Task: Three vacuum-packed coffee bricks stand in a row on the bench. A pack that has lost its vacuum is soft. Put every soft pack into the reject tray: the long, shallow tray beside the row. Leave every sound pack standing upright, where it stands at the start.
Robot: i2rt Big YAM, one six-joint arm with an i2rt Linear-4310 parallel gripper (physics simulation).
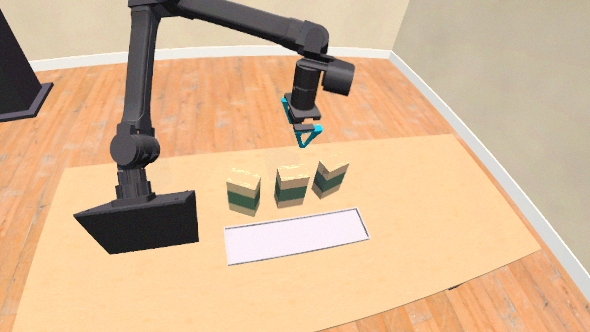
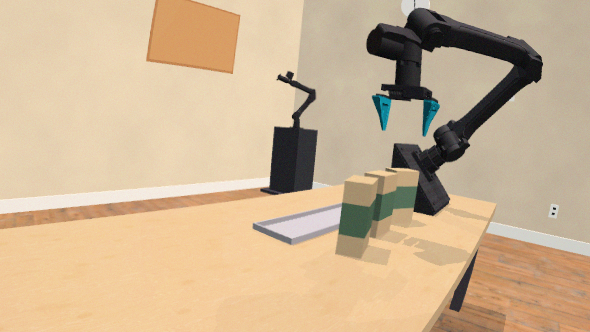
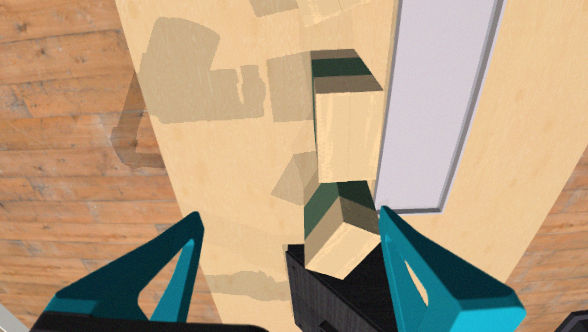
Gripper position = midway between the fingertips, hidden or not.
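Note:
Looking at where I am, I see my gripper [image 2: 403, 133], which is the same gripper [image 1: 296, 135] and the same gripper [image 3: 288, 217]. A shallow reject tray [image 1: 253, 242] is in sight too.

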